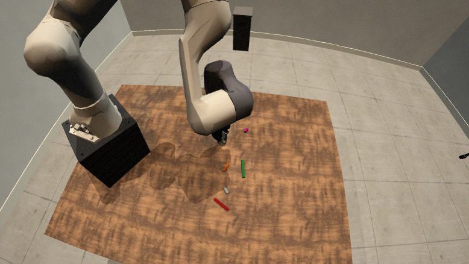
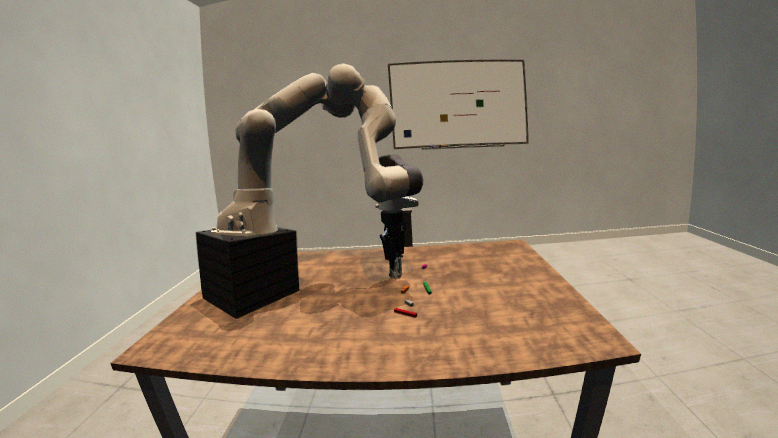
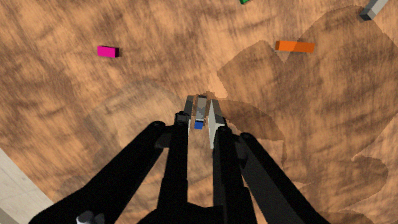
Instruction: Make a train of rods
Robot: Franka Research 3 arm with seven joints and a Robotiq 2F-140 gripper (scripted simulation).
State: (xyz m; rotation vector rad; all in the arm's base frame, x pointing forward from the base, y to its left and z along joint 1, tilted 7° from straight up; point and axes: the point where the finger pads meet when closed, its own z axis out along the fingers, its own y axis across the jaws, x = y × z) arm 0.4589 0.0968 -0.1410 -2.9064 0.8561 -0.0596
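My gripper is now 3 cm above the blue rod, 2 cm past it and 1 cm to the right of it. From my hand the other things lie so: magenta rod 11 cm ahead, 7 cm to the left, 3 cm below; then green rod 12 cm to the right, 10 cm ahead, 3 cm below; then orange rod 13 cm to the right, 3 cm below, 3 cm ahead.
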